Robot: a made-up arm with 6 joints.
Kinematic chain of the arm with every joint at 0, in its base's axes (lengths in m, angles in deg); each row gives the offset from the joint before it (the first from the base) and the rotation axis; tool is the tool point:
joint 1: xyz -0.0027 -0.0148 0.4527 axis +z
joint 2: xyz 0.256 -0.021 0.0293 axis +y
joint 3: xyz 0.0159 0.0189 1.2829 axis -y
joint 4: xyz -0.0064 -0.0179 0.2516 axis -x
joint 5: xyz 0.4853 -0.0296 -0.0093 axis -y
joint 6: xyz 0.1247 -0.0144 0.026 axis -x
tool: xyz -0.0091 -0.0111 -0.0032
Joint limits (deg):
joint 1: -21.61..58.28
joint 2: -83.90..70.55
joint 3: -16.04..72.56
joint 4: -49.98..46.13
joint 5: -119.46..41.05
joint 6: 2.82..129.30
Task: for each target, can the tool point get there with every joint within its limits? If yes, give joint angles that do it. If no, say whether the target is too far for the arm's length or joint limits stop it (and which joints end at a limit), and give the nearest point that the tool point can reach.
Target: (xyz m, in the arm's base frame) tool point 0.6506 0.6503 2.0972
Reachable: yes | joints 45.32 9.51 33.71 -38.55 -67.62 55.23
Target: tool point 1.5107 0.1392 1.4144
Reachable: yes | joints 8.15 31.25 -0.21 -10.25 -44.18 19.02
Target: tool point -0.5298 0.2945 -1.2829
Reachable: no: joint limits stop it (at a limit: joint 1, joint 2, joint 3, joint 5) | nearest point -1.5474 0.5852 0.5233 | short by 2.093 m
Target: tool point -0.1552 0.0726 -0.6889
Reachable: no: joint limits stop it (at a limit: joint 1, joint 2, joint 3, joint 4, joint 5, joint 6) | nearest point -1.4568 0.4044 0.6208 | short by 1.876 m
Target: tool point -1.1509 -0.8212 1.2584
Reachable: yes | joints 29.83 -69.58 57.09 34.92 -85.82 90.19
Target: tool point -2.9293 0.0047 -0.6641
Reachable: no: too far | nearest point -1.6627 -0.0037 0.5240 | short by 1.737 m
